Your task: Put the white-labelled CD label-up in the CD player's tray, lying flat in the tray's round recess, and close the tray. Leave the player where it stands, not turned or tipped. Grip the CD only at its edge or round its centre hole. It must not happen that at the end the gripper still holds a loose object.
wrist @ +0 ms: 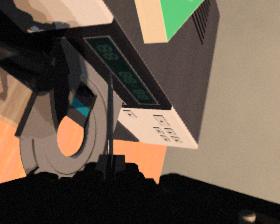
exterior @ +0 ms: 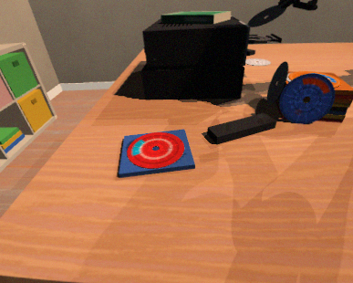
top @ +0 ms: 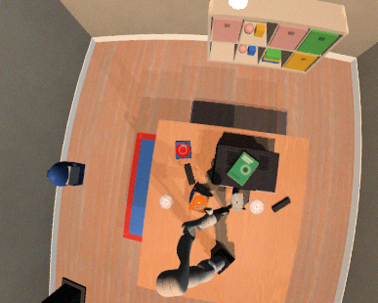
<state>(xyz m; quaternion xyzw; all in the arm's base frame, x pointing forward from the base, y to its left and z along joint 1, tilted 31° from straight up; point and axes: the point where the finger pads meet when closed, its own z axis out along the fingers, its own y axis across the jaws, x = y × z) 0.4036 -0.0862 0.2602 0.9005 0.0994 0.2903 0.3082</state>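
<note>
My gripper is now 30 mm short of the cd, 50 mm to the left of it and 40 mm above it. Round my hand: green book 260 mm ahead, 50 mm to the right, 40 mm below.
</note>
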